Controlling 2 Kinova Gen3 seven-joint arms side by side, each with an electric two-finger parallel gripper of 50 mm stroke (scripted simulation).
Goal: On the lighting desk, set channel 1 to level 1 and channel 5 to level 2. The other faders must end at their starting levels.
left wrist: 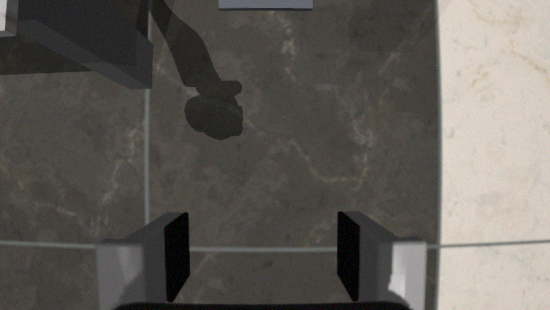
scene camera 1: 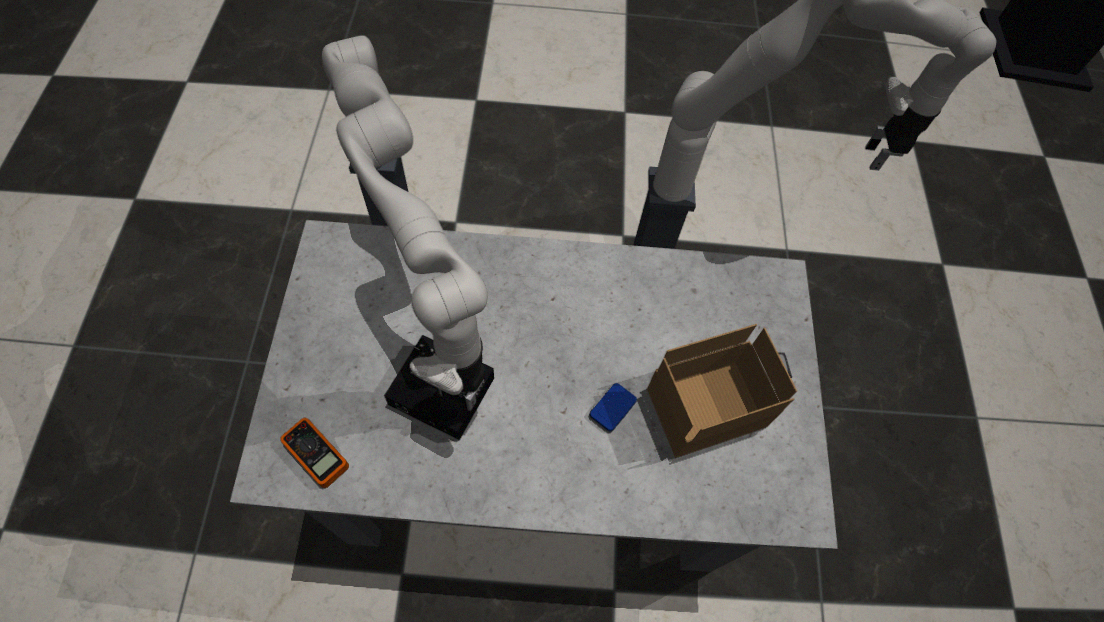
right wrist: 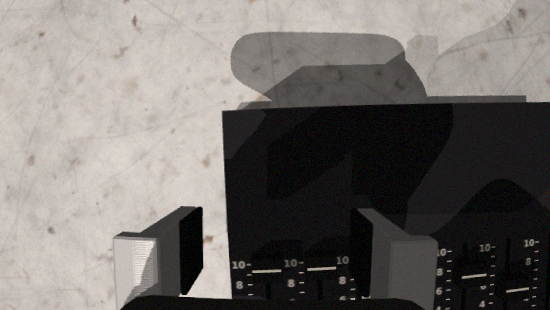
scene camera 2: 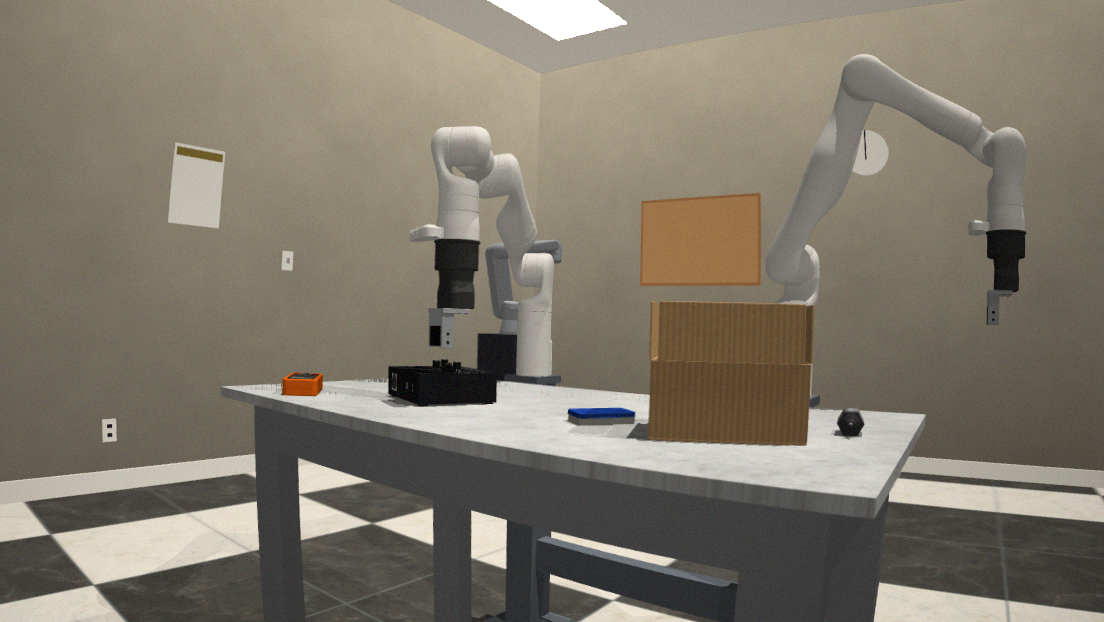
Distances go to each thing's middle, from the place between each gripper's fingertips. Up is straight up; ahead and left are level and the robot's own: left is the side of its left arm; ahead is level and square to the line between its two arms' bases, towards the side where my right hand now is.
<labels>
Right now the blue block (scene camera 1: 611,409) is 290 mm to the left of my right hand (scene camera 2: 440,346), 100 mm below it and 50 mm behind it.
The blue block is 60 cm ahead of my left hand (scene camera 2: 992,324), 53 cm to the right of it and 17 cm below it.
</labels>
